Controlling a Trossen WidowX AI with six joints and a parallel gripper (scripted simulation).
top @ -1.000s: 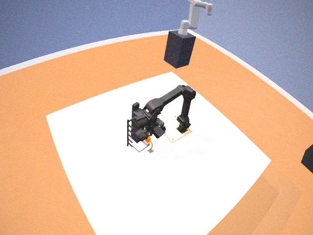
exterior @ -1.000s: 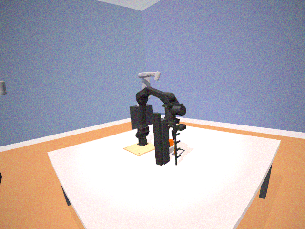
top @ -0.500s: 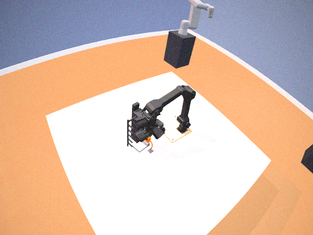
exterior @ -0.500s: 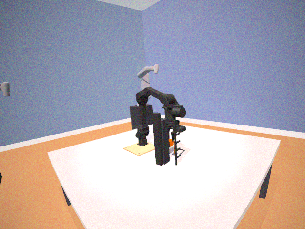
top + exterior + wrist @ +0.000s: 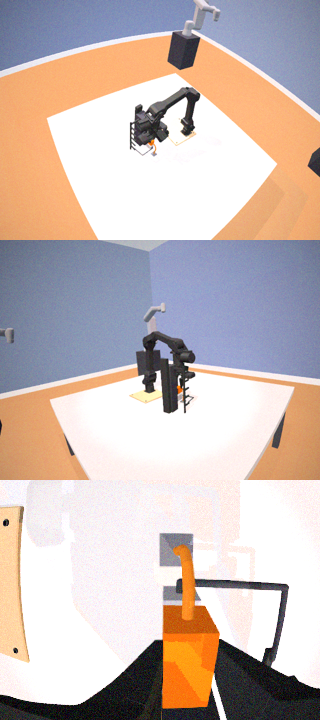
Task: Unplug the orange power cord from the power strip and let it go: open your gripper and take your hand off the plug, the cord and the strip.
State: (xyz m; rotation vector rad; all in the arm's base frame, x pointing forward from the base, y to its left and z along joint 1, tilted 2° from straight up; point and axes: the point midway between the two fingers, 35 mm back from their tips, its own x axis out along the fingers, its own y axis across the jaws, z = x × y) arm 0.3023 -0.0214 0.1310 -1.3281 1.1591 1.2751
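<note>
Right now the orange plug is 3 cm to the right of my gripper tip and 1 cm ahead of it.
</note>
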